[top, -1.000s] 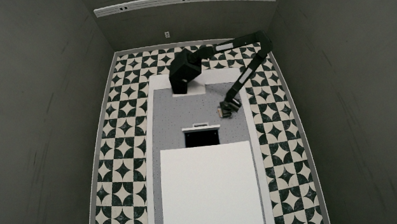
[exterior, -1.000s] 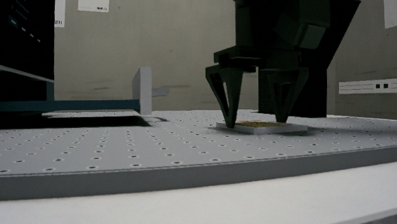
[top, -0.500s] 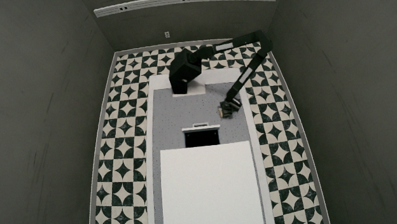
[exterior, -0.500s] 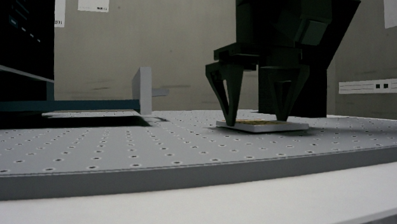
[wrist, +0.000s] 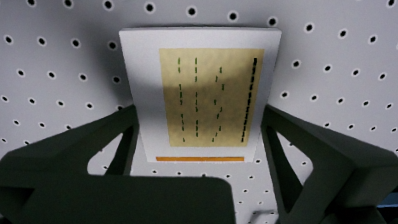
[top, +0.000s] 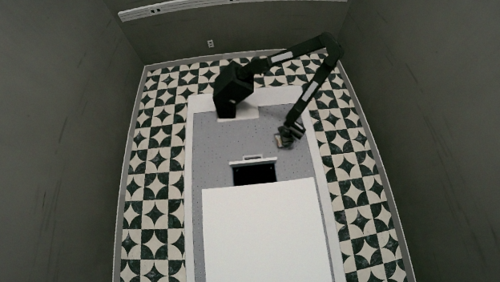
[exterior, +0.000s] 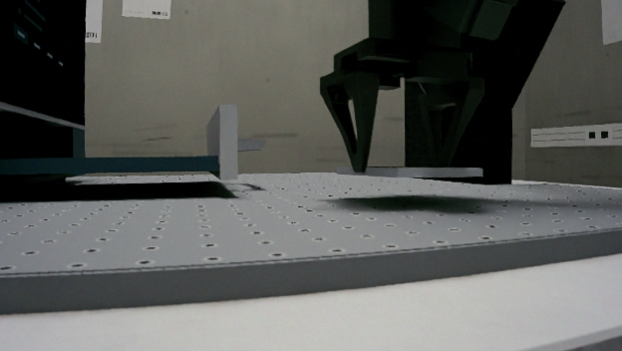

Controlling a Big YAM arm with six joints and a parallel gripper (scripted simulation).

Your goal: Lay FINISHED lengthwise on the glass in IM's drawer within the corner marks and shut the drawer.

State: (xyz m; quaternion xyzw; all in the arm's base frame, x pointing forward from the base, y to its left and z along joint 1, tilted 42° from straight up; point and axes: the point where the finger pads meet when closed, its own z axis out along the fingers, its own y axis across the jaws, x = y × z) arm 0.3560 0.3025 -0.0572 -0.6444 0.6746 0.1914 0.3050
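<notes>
The drawer is 23 cm ahead of my hand, 24 cm to the right of it and 1 cm above it. From my hand the other things lie so: cassette FINISHED 1 cm below.
</notes>
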